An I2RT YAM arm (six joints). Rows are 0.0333 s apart.
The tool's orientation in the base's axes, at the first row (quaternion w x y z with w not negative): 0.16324 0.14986 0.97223 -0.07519
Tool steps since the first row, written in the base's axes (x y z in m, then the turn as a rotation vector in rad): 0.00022 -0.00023 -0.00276 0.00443 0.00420 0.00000; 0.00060 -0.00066 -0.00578 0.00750 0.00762 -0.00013; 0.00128 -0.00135 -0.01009 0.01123 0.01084 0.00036; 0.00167 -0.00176 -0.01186 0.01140 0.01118 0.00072; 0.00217 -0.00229 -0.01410 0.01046 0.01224 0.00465; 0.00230 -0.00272 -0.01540 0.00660 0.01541 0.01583; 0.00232 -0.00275 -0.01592 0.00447 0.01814 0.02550; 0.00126 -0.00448 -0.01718 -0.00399 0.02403 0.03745; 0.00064 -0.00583 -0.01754 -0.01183 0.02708 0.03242; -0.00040 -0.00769 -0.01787 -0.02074 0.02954 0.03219; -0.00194 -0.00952 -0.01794 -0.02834 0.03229 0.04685; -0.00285 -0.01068 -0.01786 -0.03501 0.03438 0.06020; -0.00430 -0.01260 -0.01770 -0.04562 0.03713 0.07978
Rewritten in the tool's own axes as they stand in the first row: 0.00068 0.00012 0.00269 -0.00287 0.00536 0.00049; 0.00125 0.00013 0.00571 -0.00469 0.00957 0.00085; 0.00192 0.00011 0.01008 -0.00736 0.01374 0.00086; 0.00206 0.00002 0.01193 -0.00754 0.01408 0.00051; 0.00223 -0.00010 0.01428 -0.00775 0.01440 -0.00365; 0.00244 -0.00034 0.01561 -0.00722 0.01509 -0.01587; 0.00259 -0.00031 0.01611 -0.00786 0.01605 -0.02607; 0.00351 -0.00216 0.01732 -0.00272 0.01778 -0.04090; 0.00383 -0.00359 0.01773 0.00687 0.01867 -0.03910; 0.00438 -0.00565 0.01810 0.01564 0.01819 -0.04199; 0.00531 -0.00785 0.01807 0.01825 0.01696 -0.05848; 0.00579 -0.00924 0.01795 0.02028 0.01553 -0.07334; 0.00653 -0.01153 0.01775 0.02393 0.01287 -0.09532
